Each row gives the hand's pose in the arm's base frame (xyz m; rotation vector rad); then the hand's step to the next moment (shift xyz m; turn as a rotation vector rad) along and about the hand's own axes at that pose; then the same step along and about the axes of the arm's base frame.
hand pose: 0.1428 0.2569 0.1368 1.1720 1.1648 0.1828
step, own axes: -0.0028 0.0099 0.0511 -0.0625 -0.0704 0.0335
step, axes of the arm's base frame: 0.0430 -0.0290 0.0055 -0.0322 -0.0925 -0.0196
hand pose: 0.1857 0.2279 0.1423 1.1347 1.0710 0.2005
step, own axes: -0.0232 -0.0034 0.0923 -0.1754 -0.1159 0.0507
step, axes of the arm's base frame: 0.0581 -0.0745 0.0122 -0.0941 -0.1944 0.0103
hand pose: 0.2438 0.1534 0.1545 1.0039 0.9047 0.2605
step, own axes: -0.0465 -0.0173 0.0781 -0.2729 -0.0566 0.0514
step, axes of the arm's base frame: 0.0266 -0.0841 0.0280 -0.1424 -0.2185 0.1108
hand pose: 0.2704 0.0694 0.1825 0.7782 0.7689 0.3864
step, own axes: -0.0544 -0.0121 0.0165 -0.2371 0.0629 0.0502
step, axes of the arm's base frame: -0.0237 -0.0471 0.0244 -0.1239 -0.1182 0.1827
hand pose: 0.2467 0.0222 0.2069 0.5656 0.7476 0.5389
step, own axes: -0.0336 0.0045 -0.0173 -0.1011 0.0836 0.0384
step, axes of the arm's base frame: -0.0347 -0.0131 0.0084 -0.0542 -0.0141 0.1247
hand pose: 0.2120 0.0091 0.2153 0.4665 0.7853 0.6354
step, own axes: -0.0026 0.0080 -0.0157 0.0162 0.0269 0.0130
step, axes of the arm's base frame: -0.0162 0.0064 -0.0037 0.0094 0.0284 0.0162
